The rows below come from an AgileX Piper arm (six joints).
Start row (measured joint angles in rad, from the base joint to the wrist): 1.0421, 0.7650, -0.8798, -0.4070, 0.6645, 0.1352
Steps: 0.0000, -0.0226, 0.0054, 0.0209, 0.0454, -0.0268; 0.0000, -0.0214, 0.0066, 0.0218, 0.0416, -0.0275; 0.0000, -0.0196, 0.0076, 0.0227, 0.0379, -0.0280; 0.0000, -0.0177, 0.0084, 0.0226, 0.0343, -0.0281; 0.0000, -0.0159, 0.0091, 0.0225, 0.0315, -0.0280; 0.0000, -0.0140, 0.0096, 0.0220, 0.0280, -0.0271; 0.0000, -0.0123, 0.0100, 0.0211, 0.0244, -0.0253; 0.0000, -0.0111, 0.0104, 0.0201, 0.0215, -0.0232; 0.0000, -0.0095, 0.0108, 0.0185, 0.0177, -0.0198; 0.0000, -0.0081, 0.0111, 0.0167, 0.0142, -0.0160; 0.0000, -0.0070, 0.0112, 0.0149, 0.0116, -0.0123; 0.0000, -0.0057, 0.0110, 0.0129, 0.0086, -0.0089; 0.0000, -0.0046, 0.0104, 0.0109, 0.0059, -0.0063; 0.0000, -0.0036, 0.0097, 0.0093, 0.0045, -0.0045; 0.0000, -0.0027, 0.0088, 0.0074, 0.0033, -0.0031
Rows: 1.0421, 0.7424, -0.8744, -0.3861, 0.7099, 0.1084; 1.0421, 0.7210, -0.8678, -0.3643, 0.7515, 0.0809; 1.0421, 0.7014, -0.8602, -0.3416, 0.7894, 0.0529; 1.0421, 0.6837, -0.8518, -0.3190, 0.8237, 0.0248; 1.0421, 0.6678, -0.8427, -0.2965, 0.8552, -0.0032; 1.0421, 0.6538, -0.8331, -0.2745, 0.8832, -0.0303; 1.0421, 0.6415, -0.8231, -0.2534, 0.9076, -0.0556; 1.0421, 0.6304, -0.8127, -0.2333, 0.9291, -0.0788; 1.0421, 0.6209, -0.8019, -0.2148, 0.9468, -0.0986; 1.0421, 0.6128, -0.7908, -0.1981, 0.9610, -0.1146; 1.0421, 0.6058, -0.7796, -0.1832, 0.9726, -0.1269; 1.0421, 0.6001, -0.7686, -0.1703, 0.9812, -0.1358; 1.0421, 0.5955, -0.7582, -0.1594, 0.9871, -0.1421; 1.0421, 0.5919, -0.7485, -0.1501, 0.9916, -0.1466; 1.0421, 0.5892, -0.7397, -0.1427, 0.9949, -0.1497
